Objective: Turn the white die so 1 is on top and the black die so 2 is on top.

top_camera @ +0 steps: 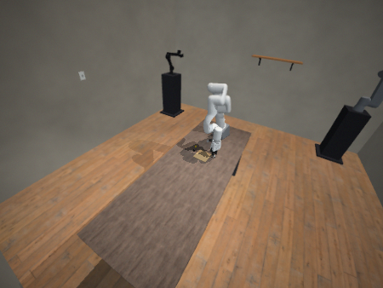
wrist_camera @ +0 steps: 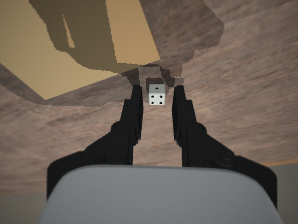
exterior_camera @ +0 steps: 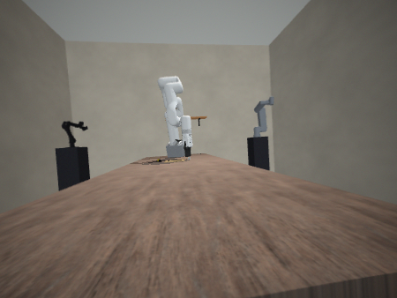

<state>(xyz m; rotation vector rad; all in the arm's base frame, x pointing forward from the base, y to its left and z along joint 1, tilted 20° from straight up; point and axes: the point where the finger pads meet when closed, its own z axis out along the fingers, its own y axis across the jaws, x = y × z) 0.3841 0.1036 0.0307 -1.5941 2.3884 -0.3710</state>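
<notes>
Right now the white die is 10 mm to the left of my hand and 30 mm below it. From my hand the other things lie so: tan mat: 50 mm ahead, 100 mm to the right, 40 mm below; small yellow die: 30 mm behind, 230 mm to the right, 30 mm below; black die: 30 mm ahead, 210 mm to the right, 30 mm below.
</notes>
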